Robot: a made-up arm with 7 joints.
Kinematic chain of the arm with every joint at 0, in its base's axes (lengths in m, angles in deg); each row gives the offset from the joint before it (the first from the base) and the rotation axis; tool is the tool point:
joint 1: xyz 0 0 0.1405 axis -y
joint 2: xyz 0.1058 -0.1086 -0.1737 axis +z
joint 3: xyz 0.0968 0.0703 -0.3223 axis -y
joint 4: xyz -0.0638 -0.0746 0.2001 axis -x
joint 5: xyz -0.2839 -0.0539 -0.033 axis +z
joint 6: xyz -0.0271 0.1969 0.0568 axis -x
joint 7: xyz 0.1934 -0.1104 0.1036 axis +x
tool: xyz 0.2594 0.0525 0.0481
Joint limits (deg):
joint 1: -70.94..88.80
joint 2: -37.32..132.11
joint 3: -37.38..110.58
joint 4: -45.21..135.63
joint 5: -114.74..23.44
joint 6: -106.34..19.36
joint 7: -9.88..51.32
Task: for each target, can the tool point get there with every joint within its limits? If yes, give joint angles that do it. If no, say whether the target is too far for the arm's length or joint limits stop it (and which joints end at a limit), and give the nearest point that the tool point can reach.
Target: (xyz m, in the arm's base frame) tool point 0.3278 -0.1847 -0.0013
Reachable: yes | joints -8.13 -13.77 -14.55 69.43 -27.74 -53.27 1.26
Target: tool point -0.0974 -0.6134 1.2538
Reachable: no: joint limits stop it (at a limit: joint 1, joint 2, joint 5, joint 6, joint 7) | nearest point 0.1273 -0.4157 0.8205 | short by 0.527 m
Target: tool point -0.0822 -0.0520 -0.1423
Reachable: yes | joints -50.88 60.73 21.41 -5.77 3.27 -58.19 22.11
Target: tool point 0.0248 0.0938 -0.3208
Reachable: yes | joints -23.16 18.93 -1.92 95.56 8.82 -10.32 20.93
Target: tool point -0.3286 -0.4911 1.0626
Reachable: no: joint limits stop it (at a limit: joint 1, joint 2, joint 5, joint 6, joint 7) | nearest point -0.0420 -0.3498 0.7342 | short by 0.458 m
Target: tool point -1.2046 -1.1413 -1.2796
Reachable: no: too far | nearest point -0.7451 -0.5593 -0.7379 | short by 0.918 m
